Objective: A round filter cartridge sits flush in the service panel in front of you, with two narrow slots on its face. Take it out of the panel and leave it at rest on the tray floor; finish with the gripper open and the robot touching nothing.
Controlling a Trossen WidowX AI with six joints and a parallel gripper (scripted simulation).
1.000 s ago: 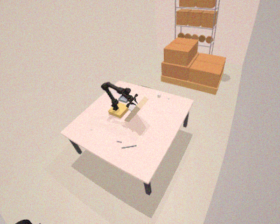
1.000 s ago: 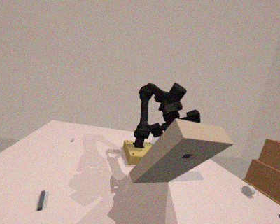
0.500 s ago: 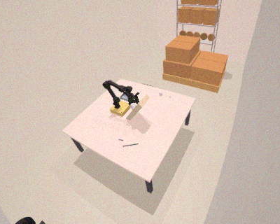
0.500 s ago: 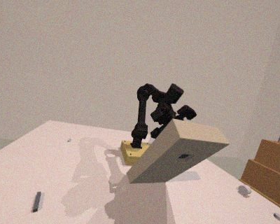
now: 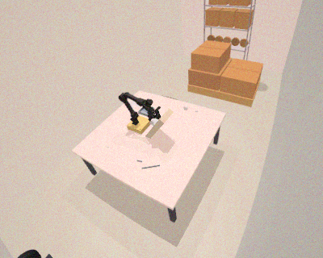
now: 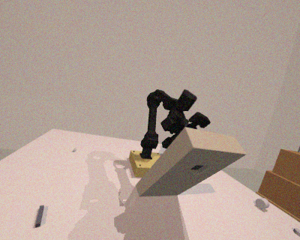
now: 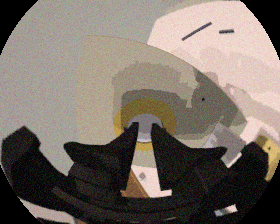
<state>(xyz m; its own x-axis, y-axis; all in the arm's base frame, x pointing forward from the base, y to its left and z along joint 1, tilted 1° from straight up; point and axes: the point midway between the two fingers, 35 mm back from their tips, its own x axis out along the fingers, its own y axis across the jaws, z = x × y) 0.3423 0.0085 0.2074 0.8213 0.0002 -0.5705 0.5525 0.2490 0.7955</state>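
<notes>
Now: the grey round filter cartridge 1 cm below my gripper tip and 1 cm ahead of it. From my gripper tip the other things lie so: grey tray: 43 cm behind, 27 cm to the left, 23 cm below; dark bar: 39 cm to the right, 24 cm below, 3 cm behind; beige service panel: 8 cm below, 4 cm behind.
</notes>
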